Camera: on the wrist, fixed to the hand. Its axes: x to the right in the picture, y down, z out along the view.
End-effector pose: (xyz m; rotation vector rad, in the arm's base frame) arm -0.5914 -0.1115 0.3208 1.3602 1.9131 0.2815
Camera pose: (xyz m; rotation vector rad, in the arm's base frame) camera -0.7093 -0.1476 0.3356 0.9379 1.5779 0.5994
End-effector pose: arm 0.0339 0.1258 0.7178 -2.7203 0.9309 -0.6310
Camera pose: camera 0.0299 0.2059 0.8126 2.7093 -0.9540 0.1434
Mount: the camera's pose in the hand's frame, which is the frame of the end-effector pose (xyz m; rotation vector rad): -0.0213 -0.0905 -0.0823 -0.5447 -0.1613 -0.0499
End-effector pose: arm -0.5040 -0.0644 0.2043 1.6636 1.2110 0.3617
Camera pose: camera -0.6209 -0.0384 0.1716 1.1656 0.9268 0.4685
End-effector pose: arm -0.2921 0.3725 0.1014 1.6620 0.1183 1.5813
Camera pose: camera -0.3269 0.4596 0.0200 1.3317 -0.3259 1.2865
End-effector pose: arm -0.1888 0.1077 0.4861 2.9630 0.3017 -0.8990
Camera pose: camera -0.1786 0.1997 0.5688 2.3819 0.5196 -0.8817
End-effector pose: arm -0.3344 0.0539 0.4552 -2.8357 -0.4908 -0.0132
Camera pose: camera -0.3816 0.1078 0.5566 2.7838 0.5618 -0.0709
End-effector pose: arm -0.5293 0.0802 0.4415 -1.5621 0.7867 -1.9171
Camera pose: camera -0.6104 0.1659 0.4802 -2.0365 1.2807 -1.6607
